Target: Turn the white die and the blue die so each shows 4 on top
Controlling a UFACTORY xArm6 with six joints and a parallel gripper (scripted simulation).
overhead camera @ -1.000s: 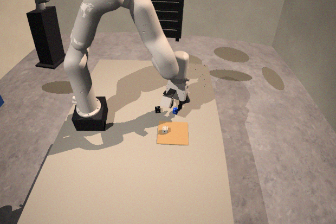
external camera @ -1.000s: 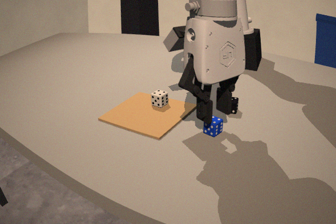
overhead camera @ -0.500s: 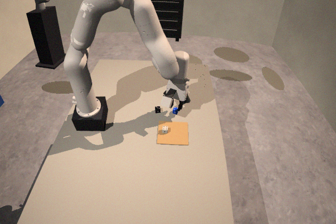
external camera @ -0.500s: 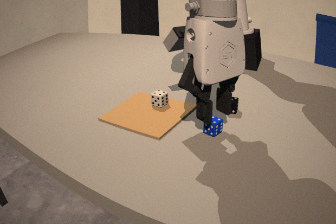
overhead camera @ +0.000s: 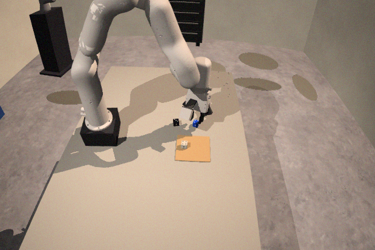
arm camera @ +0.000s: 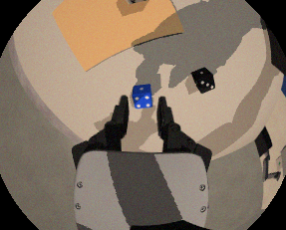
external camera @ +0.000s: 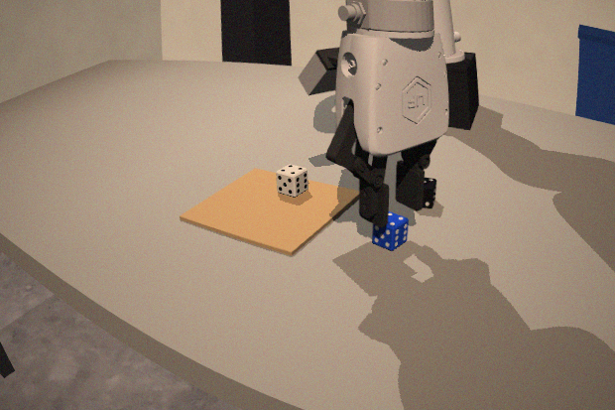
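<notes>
Now: the blue die 40 mm below my hand. Also, from my hand: white die (20 mm behind, 140 mm to the right, 30 mm below); orange mat (20 mm ahead, 140 mm to the right, 50 mm below); black die (90 mm behind, 20 mm to the right, 40 mm below).
</notes>
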